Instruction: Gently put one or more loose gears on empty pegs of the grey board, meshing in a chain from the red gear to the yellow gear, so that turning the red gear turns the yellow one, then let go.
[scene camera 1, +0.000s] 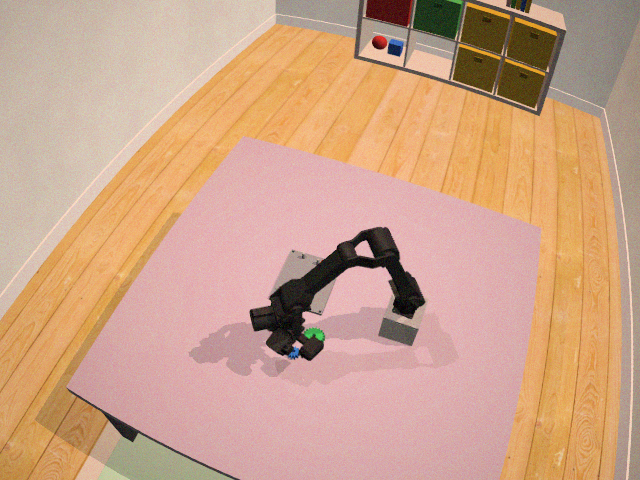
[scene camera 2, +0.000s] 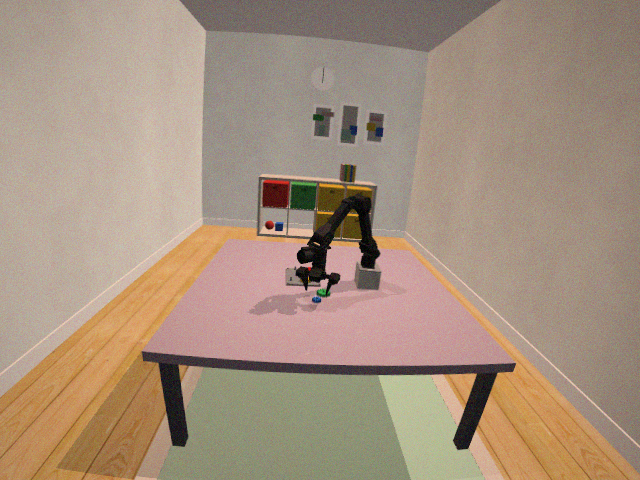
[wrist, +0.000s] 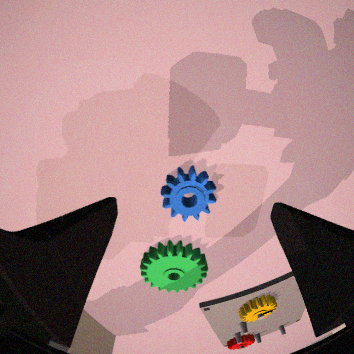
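Where they show: gripper, fingertip midpoint: (scene camera 2: 316, 292) (wrist: 198, 208); arm's base at its link origin: (scene camera 1: 405, 306) (scene camera 2: 367, 265).
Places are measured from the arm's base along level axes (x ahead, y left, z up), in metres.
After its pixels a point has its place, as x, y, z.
My gripper (scene camera 1: 295, 346) @[0.257, 0.229, -0.058] (scene camera 2: 316, 291) @[0.257, 0.229, -0.058] (wrist: 198, 208) @[0.257, 0.229, -0.058] is open and empty, low above the table. A loose blue gear (scene camera 1: 293, 353) @[0.248, 0.228, -0.089] (scene camera 2: 316, 299) @[0.254, 0.232, -0.090] (wrist: 174, 202) @[0.241, 0.220, -0.091] lies flat on the table; in the wrist view it shows between the spread fingertips. A larger loose green gear (scene camera 1: 314, 332) @[0.223, 0.135, -0.088] (scene camera 2: 323, 292) @[0.221, 0.163, -0.087] (wrist: 172, 266) @[0.222, 0.156, -0.091] lies flat beside it, nearer the board. The grey board (scene camera 1: 283, 268) @[0.409, -0.050, -0.098] (scene camera 2: 294, 279) @[0.365, 0.014, -0.098] (wrist: 220, 320) @[0.254, 0.004, -0.098] is partly hidden by the arm in scene camera 1. It bears the yellow gear (wrist: 256, 309) @[0.303, 0.041, -0.083], the red gear (wrist: 241, 343) @[0.284, -0.103, -0.082] and several bare pegs, one of them a peg (wrist: 282, 329) @[0.369, -0.114, -0.086].
The arm's grey base block (scene camera 1: 398, 330) @[-0.006, 0.057, -0.044] (scene camera 2: 367, 277) @[0.005, 0.057, -0.041] (wrist: 92, 332) @[0.050, 0.017, -0.079] stands right of the board in the scene views. The pink table (scene camera 1: 361, 201) @[0.291, -0.455, -0.105] (scene camera 2: 356, 330) @[0.097, 0.442, -0.106] bears everything. A shelf unit (scene camera 1: 357, 41) (scene camera 2: 258, 206) stands far behind, off the table.
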